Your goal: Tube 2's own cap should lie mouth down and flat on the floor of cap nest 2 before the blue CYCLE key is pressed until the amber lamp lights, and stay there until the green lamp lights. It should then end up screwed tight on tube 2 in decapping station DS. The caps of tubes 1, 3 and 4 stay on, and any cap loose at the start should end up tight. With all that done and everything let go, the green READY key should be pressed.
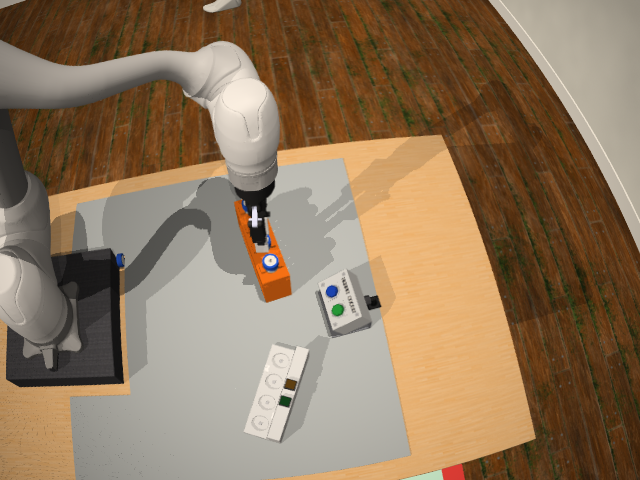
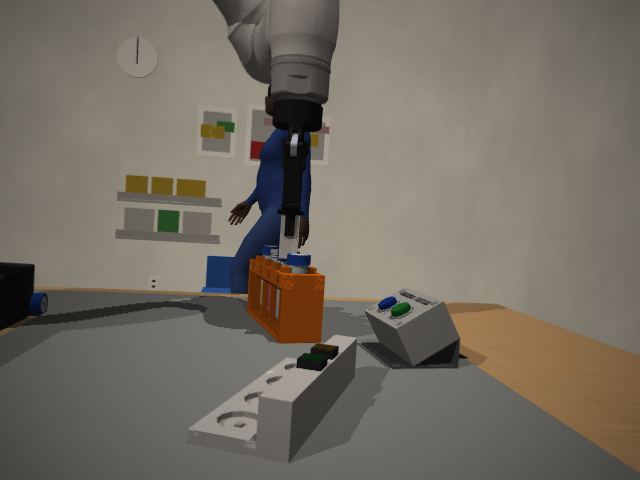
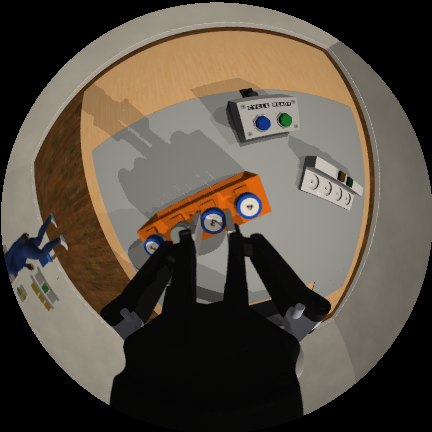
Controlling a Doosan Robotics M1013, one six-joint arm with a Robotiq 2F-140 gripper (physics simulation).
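Pixels of known places: gripper, between the fingertips: (image 1: pixel 262 242) (image 2: pixel 288 257) (image 3: pixel 213 219); arm's base, origin of its link: (image 1: pixel 51 321).
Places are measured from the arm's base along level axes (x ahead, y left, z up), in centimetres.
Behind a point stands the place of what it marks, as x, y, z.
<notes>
My gripper (image 1: pixel 262 246) @(56.6, 7.2, 4.1) (image 2: pixel 288 253) @(56.6, 7.2, 4.1) (image 3: pixel 213 219) @(56.6, 7.2, 4.1) is shut on the blue-rimmed cap 3 (image 3: pixel 213 220) @(56.9, 7.0, 5.1), which sits on its tube in the orange rack (image 1: pixel 278 288) @(57.9, -1.1, -2.0) (image 2: pixel 301 310) @(57.5, -1.2, -2.5) (image 3: pixel 263 200) @(56.7, -0.7, 2.4). Cap 4 (image 1: pixel 270 261) @(57.3, 1.8, 5.1) (image 2: pixel 298 259) @(56.9, 0.3, 4.5) (image 3: pixel 249 206) @(57.3, 2.0, 5.1) and cap 1 (image 1: pixel 245 206) @(54.5, 16.5, 5.1) (image 3: pixel 153 245) @(55.8, 17.1, 5.1) sit on their tubes. Tube 2 (image 3: pixel 181 232) has a bare mouth. A blue cap (image 1: pixel 120 259) @(20.2, 15.8, -4.1) (image 2: pixel 39 303) @(20.2, 14.9, -5.3) stands on edge at the black base's side; its number is unreadable. The white nest block (image 1: pixel 302 356) @(59.4, -17.4, -2.6) (image 2: pixel 273 428) @(49.2, -34.7, -4.7) (image 3: pixel 326 165) @(58.6, -18.7, -2.6) shows empty nests. Its amber lamp (image 1: pixel 290 384) @(55.5, -23.3, -1.8) (image 2: pixel 324 350) @(55.2, -24.4, -1.8) and green lamp (image 1: pixel 284 400) @(53.5, -26.6, -1.7) (image 2: pixel 311 360) @(53.2, -27.8, -1.8) are dark.
The grey key box (image 1: pixel 357 302) @(72.8, -9.6, 1.1) (image 2: pixel 434 330) @(71.9, -13.0, -2.3) carries the blue CYCLE key (image 1: pixel 331 290) @(68.5, -5.0, -0.1) (image 2: pixel 387 303) @(68.2, -6.1, -0.3) (image 3: pixel 263 123) @(68.4, -5.0, -0.1) and green READY key (image 1: pixel 337 310) @(68.6, -9.8, -0.1) (image 2: pixel 400 310) @(68.2, -10.7, -0.4) (image 3: pixel 285 120) @(68.5, -9.4, -0.2). It stands between the rack and the table's right side. The black base (image 1: pixel 93 268) @(13.6, 12.1, 0.3) is at left. A person stands behind the table.
</notes>
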